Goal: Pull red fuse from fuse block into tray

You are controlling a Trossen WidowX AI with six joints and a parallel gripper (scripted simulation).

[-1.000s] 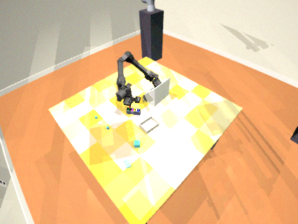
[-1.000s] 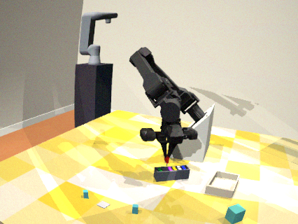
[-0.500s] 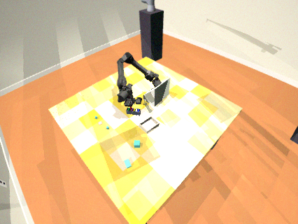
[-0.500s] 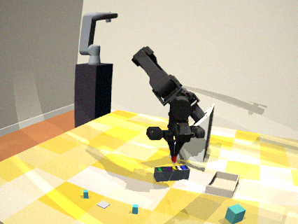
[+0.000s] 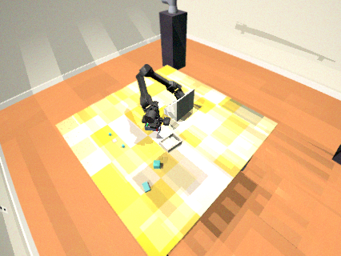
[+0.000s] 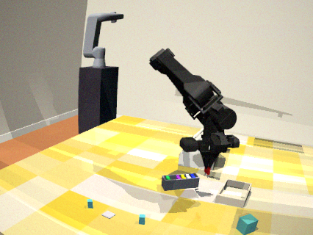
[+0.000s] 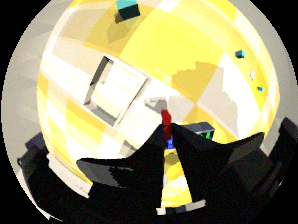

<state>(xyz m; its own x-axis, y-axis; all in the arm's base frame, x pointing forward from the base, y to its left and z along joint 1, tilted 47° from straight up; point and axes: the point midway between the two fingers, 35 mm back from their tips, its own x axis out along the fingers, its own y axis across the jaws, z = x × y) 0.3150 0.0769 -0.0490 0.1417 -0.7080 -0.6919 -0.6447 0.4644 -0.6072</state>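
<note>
Now: gripper tip 3 cm past the pale tray, 11 cm to the right of it and 10 cm above it. Round my gripper tip: red fuse: 1 cm below.
</note>
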